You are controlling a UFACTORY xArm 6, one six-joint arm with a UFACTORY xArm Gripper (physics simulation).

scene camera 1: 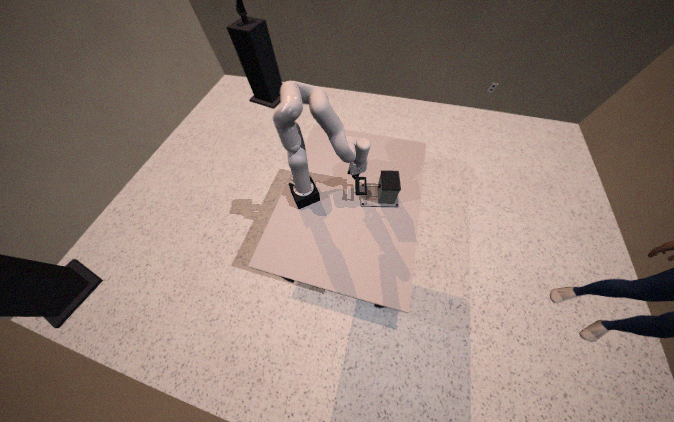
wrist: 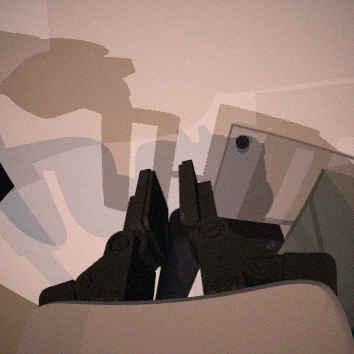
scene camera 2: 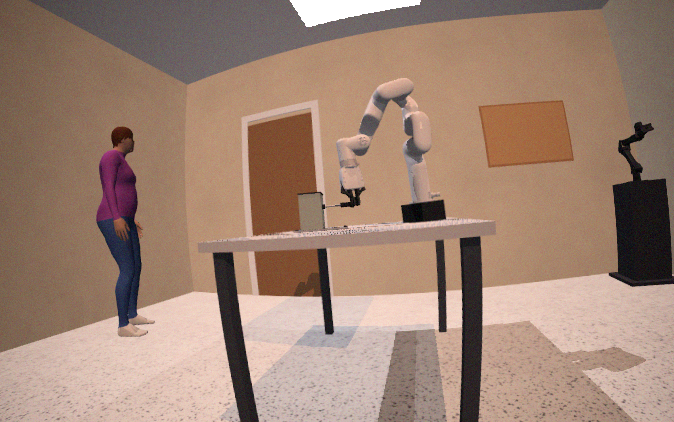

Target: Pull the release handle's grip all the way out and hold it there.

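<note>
The release handle's black frame-shaped grip stands out from the grey box on the side facing the arm's base. Thin rods show between grip and box. My gripper points down at the grip. Its fingers are nearly together, with a narrow gap between the pads. In the wrist view the dark grip bar lies low behind the fingers, partly covered by the right one, and does not show clearly between the pads. Contact with the grip is hidden.
The box stands on a clear baseplate on the table. The arm's black base stands on the same table. A person stands beyond the box's side, and black pedestals stand on the floor.
</note>
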